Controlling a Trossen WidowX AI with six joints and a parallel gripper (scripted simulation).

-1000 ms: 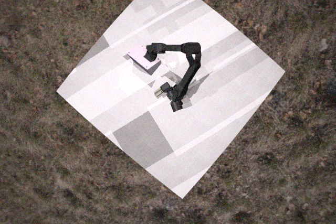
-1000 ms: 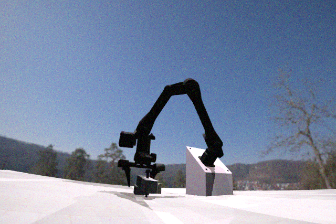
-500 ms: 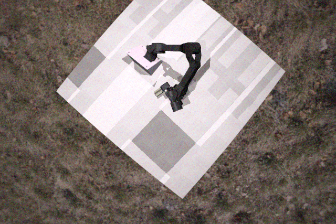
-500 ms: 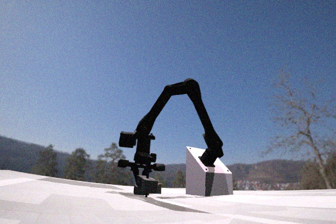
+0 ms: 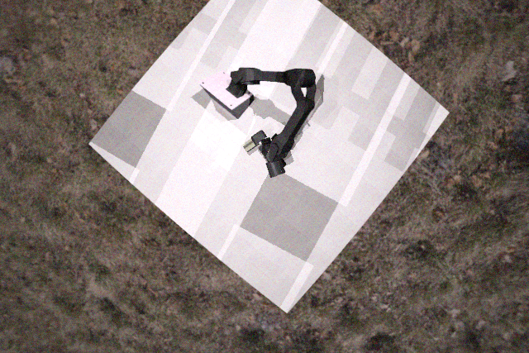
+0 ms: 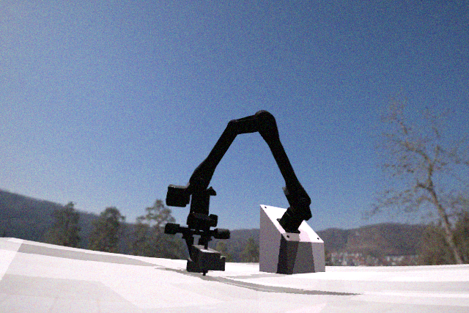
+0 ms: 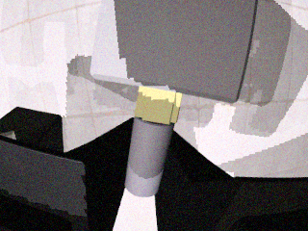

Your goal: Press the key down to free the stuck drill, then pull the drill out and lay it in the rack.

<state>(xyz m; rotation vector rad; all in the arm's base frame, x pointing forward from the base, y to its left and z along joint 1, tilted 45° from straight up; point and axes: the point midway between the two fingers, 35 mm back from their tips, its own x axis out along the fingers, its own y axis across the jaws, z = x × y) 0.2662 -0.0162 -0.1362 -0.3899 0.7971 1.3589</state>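
The drill lies 5 cm to the left of my gripper tip, 3 cm above it and 2 cm ahead of it. Also, from my gripper tip: dark key: 14 cm to the left, 4 cm ahead, 3 cm above; grey-beige block: 8 cm behind, 2 cm to the right.
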